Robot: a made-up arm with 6 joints.
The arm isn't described. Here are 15 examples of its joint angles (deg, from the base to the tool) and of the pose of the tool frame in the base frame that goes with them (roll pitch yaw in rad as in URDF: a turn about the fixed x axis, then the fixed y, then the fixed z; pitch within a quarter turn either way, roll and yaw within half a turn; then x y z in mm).
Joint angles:
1: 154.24 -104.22 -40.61 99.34 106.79 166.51
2: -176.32 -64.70 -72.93 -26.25 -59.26 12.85
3: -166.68 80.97 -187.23 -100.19 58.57 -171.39
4: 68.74 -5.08 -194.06 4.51 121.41 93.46
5: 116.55 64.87 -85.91 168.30 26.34 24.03
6: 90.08 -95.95 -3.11 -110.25 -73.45 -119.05
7: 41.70 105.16 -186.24 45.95 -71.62 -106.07
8: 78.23 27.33 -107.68 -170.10 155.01 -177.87
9: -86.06 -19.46 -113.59 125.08 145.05 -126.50
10: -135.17 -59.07 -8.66 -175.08 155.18 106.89
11: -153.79 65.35 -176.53 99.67 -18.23 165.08
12: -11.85 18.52 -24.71 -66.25 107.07 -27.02
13: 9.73 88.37 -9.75 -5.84 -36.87 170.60
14: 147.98 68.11 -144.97 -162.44 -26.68 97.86
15: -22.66 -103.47 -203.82 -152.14 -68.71 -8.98
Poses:
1: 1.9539 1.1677 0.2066 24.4 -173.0 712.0
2: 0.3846 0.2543 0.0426 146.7 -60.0 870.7
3: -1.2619 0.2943 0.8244 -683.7 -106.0 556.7
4: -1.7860 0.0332 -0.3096 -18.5 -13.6 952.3
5: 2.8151 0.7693 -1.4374 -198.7 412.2 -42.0
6: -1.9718 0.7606 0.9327 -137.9 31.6 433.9
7: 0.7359 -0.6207 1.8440 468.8 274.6 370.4
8: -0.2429 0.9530 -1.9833 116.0 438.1 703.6
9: 1.8957 -0.0434 2.6783 127.9 -57.6 906.2
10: -0.7431 0.1213 -0.6047 -113.8 -96.2 604.5
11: 1.2722 -0.0163 -1.4369 -611.0 -156.4 608.7
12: -0.9494 1.1263 3.0663 148.3 -169.0 163.2
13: 2.8705 -0.6901 -2.6515 -89.3 0.4 5.0
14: 2.3097 -0.4012 -2.2980 -552.2 294.5 240.6
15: -0.5025 -1.0509 -0.3359 -446.8 263.1 197.0
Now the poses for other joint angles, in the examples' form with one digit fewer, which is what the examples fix.
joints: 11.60 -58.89 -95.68 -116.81 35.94 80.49
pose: -0.346 -0.455 2.665 -36 -2 989
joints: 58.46 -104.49 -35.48 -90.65 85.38 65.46
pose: -1.411 -1.124 -2.223 91 -74 721
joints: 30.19 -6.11 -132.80 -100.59 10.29 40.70
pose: 0.561 -0.448 2.426 212 207 991
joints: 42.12 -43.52 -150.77 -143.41 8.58 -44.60
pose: 0.144 -0.353 0.581 -228 -143 1009
